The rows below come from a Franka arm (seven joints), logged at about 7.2 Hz.
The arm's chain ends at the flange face. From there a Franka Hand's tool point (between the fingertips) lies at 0.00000 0.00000 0.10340 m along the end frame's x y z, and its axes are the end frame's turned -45 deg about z.
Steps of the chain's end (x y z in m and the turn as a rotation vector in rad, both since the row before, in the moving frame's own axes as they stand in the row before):
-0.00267 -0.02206 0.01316 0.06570 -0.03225 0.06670
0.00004 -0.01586 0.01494 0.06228 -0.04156 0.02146
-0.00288 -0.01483 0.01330 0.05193 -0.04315 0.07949
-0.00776 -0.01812 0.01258 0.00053 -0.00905 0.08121
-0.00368 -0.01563 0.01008 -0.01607 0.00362 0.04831
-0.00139 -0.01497 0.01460 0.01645 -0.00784 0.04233
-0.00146 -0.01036 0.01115 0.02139 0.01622 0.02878
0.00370 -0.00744 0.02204 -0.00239 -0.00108 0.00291
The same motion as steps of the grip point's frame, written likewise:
0.01639 -0.02456 0.01288 0.06926 0.02365 0.06670
0.01284 -0.01875 0.01465 0.07343 0.01465 0.02146
0.00937 -0.01944 0.01306 0.06723 0.00621 0.07949
0.00673 -0.01902 0.01258 0.00677 -0.00602 0.08121
0.00751 -0.01224 0.01007 -0.01392 -0.00880 0.04831
0.01027 -0.01333 0.01458 0.01718 0.00609 0.04233
0.00905 -0.00870 0.01111 0.00366 0.02659 0.02878
0.00762 -0.00255 0.02204 -0.00093 -0.00245 0.00291

